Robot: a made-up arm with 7 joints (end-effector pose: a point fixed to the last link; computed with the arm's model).
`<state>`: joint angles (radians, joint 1 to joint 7).
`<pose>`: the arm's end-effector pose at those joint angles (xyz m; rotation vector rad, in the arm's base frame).
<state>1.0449 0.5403 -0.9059 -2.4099 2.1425 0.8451 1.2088</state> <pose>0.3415 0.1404 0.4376 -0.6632 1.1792 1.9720</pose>
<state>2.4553 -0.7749 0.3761 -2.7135 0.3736 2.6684 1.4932</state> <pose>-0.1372 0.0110 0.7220 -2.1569 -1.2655 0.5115</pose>
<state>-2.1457 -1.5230 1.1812 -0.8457 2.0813 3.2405 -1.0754</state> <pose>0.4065 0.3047 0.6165 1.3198 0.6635 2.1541</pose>
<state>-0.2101 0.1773 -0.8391 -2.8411 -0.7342 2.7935 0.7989</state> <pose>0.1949 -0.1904 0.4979 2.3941 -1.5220 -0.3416</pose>
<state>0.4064 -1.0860 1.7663 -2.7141 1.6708 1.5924 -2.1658</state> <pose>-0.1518 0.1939 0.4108 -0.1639 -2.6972 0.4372</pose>
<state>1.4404 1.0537 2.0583 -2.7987 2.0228 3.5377 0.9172</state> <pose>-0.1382 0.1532 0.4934 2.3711 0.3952 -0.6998</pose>
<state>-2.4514 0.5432 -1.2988 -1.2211 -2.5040 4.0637 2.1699</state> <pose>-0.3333 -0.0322 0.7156 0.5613 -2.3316 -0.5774</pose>
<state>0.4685 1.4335 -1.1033 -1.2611 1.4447 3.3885 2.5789</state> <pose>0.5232 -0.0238 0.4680 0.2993 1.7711 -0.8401</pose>
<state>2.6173 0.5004 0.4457 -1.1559 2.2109 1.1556 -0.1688</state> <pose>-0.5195 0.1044 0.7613 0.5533 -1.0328 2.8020</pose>
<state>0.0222 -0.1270 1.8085 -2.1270 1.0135 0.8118 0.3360</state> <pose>-0.1619 0.3007 0.5919 1.3870 1.3177 -1.7314</pose>
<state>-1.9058 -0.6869 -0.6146 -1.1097 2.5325 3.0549 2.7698</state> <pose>-0.1670 0.1692 0.8789 0.1240 -0.5297 -0.1422</pose>
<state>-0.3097 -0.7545 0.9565 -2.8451 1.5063 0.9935 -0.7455</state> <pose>0.0799 0.1750 0.5046 -1.7178 -0.6399 0.8408</pose>
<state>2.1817 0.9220 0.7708 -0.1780 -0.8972 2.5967 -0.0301</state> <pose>-0.3175 0.3639 0.8454 -0.5814 -1.5560 -0.8732</pose>
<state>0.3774 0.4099 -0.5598 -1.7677 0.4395 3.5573 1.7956</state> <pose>0.4052 -0.0322 0.7323 -0.7396 1.6778 -1.1193</pose>
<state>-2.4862 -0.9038 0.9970 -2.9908 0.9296 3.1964 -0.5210</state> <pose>0.0649 -0.1082 0.6402 1.2763 -1.6686 0.1839</pose>
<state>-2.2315 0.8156 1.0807 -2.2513 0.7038 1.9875 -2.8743</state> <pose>0.0770 -0.4026 0.4173 -1.8238 -1.3122 -1.9718</pose>
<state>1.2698 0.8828 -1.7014 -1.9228 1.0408 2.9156 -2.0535</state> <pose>0.3598 0.0766 0.7396 1.5645 1.1508 0.4274</pose>
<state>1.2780 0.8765 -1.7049 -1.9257 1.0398 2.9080 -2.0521</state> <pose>0.3584 0.0762 0.7408 1.5728 1.1563 0.4354</pose>
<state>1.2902 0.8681 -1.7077 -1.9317 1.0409 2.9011 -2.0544</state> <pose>0.3563 0.0759 0.7416 1.5816 1.1657 0.4449</pose>
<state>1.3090 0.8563 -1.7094 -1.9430 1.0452 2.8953 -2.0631</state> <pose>0.3532 0.0758 0.7417 1.5909 1.1822 0.4564</pose>
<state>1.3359 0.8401 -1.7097 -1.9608 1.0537 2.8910 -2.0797</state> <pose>0.3487 0.0758 0.7407 1.6008 1.2075 0.4705</pose>
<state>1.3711 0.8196 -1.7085 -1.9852 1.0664 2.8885 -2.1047</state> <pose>0.3429 0.0761 0.7385 1.6101 1.2429 0.4867</pose>
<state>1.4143 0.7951 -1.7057 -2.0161 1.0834 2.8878 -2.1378</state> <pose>0.3361 0.0767 0.7347 1.6185 1.2886 0.5045</pose>
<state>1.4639 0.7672 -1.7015 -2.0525 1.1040 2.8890 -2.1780</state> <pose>0.3286 0.0774 0.7293 1.6249 1.3439 0.5227</pose>
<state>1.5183 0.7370 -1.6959 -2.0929 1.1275 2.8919 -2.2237</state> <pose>0.3206 0.0784 0.7224 1.6281 1.4077 0.5401</pose>
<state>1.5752 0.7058 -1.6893 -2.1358 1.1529 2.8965 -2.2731</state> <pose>0.3125 0.0798 0.7142 1.6271 1.4774 0.5554</pose>
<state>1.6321 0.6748 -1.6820 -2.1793 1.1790 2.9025 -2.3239</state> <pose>0.3044 0.0815 0.7052 1.6217 1.5500 0.5674</pose>
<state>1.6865 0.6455 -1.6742 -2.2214 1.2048 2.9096 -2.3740</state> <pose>0.2967 0.0834 0.6958 1.6119 1.6220 0.5757</pose>
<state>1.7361 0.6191 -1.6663 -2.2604 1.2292 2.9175 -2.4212</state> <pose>0.2895 0.0854 0.6868 1.5985 1.6897 0.5800</pose>
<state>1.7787 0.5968 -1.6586 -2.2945 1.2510 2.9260 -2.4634</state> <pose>0.2830 0.0874 0.6786 1.5826 1.7492 0.5806</pose>
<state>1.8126 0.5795 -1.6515 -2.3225 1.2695 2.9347 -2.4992</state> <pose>0.2776 0.0892 0.6718 1.5662 1.7974 0.5779</pose>
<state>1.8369 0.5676 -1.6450 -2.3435 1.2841 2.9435 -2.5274</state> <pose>0.2733 0.0908 0.6666 1.5507 1.8323 0.5730</pose>
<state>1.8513 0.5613 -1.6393 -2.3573 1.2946 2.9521 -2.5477</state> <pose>0.2703 0.0920 0.6631 1.5374 1.8533 0.5664</pose>
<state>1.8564 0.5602 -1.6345 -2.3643 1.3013 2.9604 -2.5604</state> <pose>0.2685 0.0930 0.6612 1.5272 1.8608 0.5589</pose>
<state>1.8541 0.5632 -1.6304 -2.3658 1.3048 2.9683 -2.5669</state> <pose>0.2678 0.0937 0.6606 1.5197 1.8577 0.5509</pose>
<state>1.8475 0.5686 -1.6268 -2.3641 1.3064 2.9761 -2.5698</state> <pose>0.2678 0.0943 0.6608 1.5136 1.8484 0.5426</pose>
